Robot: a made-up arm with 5 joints.
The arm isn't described. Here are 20 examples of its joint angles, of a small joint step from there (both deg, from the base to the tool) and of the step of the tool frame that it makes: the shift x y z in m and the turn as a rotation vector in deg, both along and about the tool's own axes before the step.
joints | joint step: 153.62 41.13 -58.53 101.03 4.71 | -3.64 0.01 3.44 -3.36 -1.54
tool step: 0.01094 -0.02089 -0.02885 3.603 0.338 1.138
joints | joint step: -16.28 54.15 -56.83 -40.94 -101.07 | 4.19 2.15 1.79 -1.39 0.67
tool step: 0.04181 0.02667 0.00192 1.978 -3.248 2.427
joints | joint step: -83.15 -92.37 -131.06 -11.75 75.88 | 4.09 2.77 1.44 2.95 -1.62
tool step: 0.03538 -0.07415 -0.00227 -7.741 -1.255 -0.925
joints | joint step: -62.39 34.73 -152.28 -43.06 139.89 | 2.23 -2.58 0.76 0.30 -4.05
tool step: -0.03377 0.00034 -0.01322 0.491 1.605 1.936
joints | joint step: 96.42 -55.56 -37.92 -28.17 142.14 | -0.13 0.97 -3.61 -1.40 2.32
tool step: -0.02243 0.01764 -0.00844 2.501 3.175 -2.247
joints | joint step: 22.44 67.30 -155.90 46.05 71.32 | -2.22 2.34 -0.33 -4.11 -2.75
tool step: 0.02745 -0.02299 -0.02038 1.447 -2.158 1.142
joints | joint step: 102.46 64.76 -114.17 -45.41 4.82 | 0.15 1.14 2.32 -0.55 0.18
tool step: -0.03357 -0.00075 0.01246 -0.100 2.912 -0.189
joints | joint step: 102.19 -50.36 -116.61 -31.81 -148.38 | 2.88 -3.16 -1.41 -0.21 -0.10
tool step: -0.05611 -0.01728 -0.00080 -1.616 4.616 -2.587
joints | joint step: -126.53 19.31 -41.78 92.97 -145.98 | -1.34 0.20 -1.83 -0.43 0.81
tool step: -0.00575 0.00585 0.01330 -2.200 0.990 -1.280
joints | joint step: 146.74 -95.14 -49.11 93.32 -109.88 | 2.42 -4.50 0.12 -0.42 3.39
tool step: 0.00482 0.01906 0.02163 -5.166 -0.347 -1.942
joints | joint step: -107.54 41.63 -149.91 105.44 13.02 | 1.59 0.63 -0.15 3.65 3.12
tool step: -0.00831 0.01741 -0.00878 -1.019 4.002 -1.528
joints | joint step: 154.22 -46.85 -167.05 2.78 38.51 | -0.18 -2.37 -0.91 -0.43 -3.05
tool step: 0.03412 0.02942 0.01016 2.311 -2.905 3.200
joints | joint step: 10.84 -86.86 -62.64 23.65 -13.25 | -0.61 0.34 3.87 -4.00 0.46
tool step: -0.02508 0.00639 -0.01880 -0.435 0.316 -0.104
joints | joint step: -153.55 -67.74 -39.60 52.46 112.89 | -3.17 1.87 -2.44 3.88 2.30
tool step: 0.01050 0.00851 0.00493 -1.988 -3.668 -4.197
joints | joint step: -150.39 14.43 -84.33 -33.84 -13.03 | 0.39 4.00 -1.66 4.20 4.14
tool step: -0.04327 0.01430 -0.01342 1.620 6.349 -4.206
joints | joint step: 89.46 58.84 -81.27 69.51 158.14 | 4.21 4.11 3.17 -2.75 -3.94
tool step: -0.01117 -0.02943 -0.06492 1.093 -5.435 6.681
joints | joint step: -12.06 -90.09 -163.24 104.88 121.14 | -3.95 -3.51 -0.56 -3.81 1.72
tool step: -0.03959 -0.02978 0.04995 7.650 2.620 1.786
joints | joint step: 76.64 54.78 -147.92 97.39 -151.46 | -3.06 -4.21 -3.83 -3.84 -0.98
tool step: -0.00549 0.04215 0.08602 -5.505 10.524 -2.088
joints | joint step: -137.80 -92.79 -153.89 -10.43 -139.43 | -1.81 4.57 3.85 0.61 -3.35
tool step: 0.09882 0.05036 -0.00182 4.325 -8.115 3.885
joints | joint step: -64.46 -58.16 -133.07 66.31 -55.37 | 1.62 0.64 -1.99 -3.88 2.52
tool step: -0.00149 -0.01538 0.01051 -3.484 -4.107 -3.505
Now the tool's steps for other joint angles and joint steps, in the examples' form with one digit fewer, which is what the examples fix.
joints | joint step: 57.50 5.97 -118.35 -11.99 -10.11 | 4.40 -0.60 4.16 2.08 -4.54
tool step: -0.0281 0.0499 -0.0031 4.87 4.70 2.23
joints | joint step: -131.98 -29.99 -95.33 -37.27 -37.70 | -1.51 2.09 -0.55 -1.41 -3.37
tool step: -0.0180 0.0074 -0.0007 -0.27 0.39 4.81
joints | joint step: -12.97 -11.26 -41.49 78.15 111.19 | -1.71 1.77 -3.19 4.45 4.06
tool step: 0.0097 0.0051 0.0128 -3.09 -0.48 -5.58
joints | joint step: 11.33 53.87 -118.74 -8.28 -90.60 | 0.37 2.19 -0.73 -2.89 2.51
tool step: 0.0051 0.0172 -0.0069 -1.43 -0.37 -2.41
